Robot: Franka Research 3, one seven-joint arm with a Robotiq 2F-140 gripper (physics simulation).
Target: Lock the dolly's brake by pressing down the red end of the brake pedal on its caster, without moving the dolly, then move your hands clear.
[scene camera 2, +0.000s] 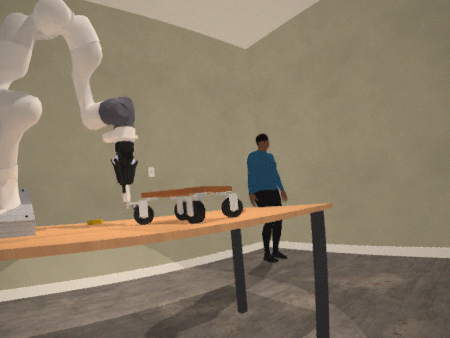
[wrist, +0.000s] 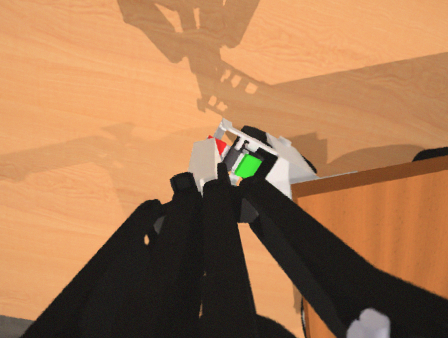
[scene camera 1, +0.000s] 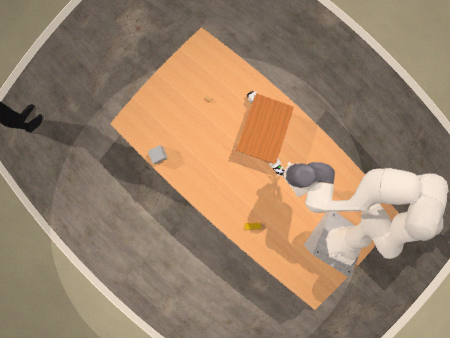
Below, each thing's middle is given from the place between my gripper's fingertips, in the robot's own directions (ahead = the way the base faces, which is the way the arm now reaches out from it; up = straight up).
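The caster [wrist: 290, 167] is my first reference: my hand is 20 mm to the left of it, 60 mm short of it and 50 mm above it. Going by their middles, the caster is the nearest to my hand of the things named here. Then there is the dolly [scene camera 1: 267, 122], which is 130 mm to the right of my hand, 190 mm ahead of it and 40 mm below it.
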